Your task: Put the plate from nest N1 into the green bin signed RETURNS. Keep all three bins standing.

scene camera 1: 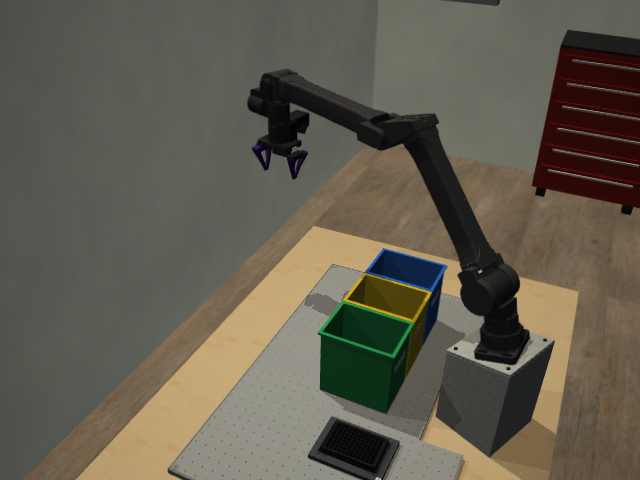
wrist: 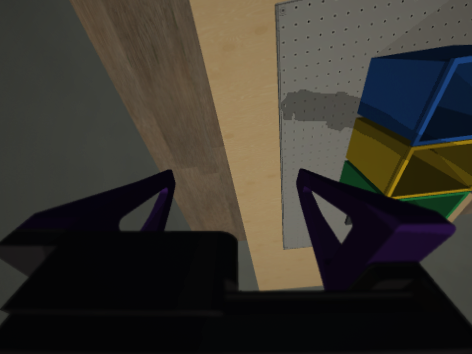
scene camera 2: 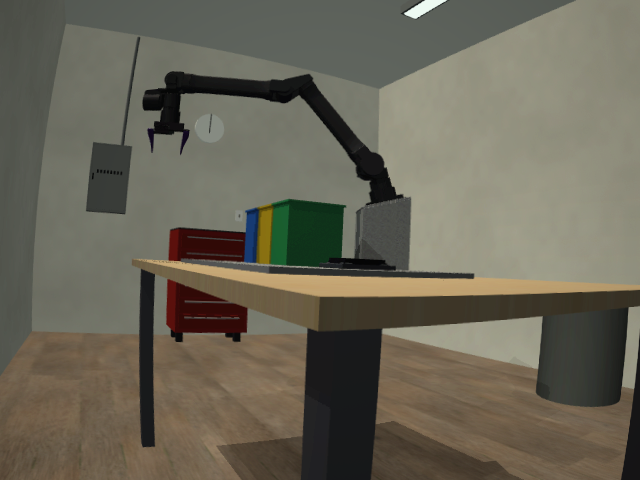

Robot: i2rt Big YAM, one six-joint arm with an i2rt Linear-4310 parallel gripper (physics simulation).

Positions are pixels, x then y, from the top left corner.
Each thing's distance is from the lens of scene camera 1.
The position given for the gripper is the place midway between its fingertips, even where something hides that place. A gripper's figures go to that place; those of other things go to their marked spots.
gripper (scene camera 1: 280,174): 165 cm
green bin (scene camera 1: 363,358): 134 cm
